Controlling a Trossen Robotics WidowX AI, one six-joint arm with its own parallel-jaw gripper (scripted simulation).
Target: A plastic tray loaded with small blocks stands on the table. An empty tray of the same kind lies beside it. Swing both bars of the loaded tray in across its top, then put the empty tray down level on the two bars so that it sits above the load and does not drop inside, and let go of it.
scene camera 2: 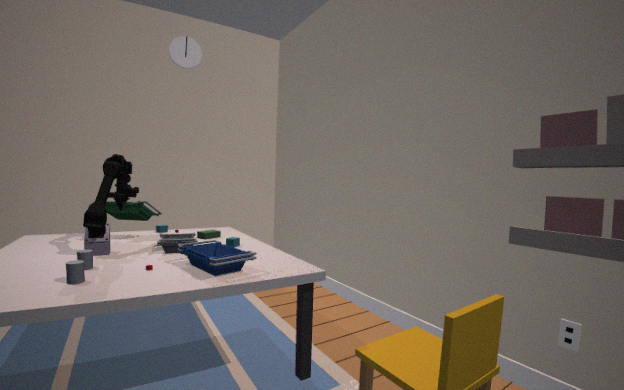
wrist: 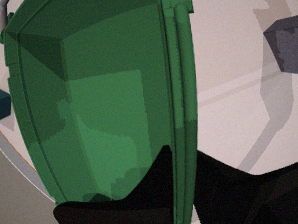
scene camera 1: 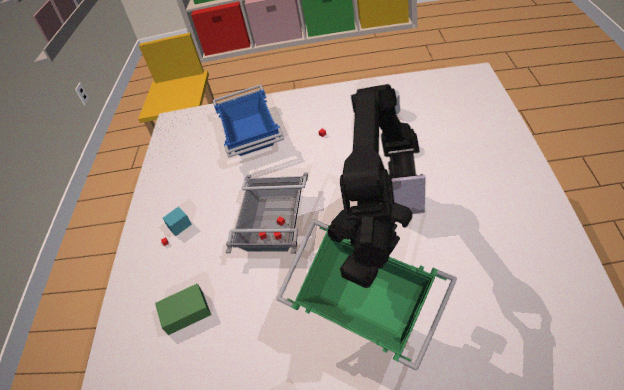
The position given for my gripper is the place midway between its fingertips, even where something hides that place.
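A green block (scene camera 1: 188,306) is visible; in the wrist view the block is out of frame. A green tray (scene camera 1: 385,313) is visible too, also in scene camera 2 (scene camera 2: 131,211) and in the wrist view (wrist: 96,96). My gripper (scene camera 1: 379,265) appears in the wrist view (wrist: 174,150) as well.
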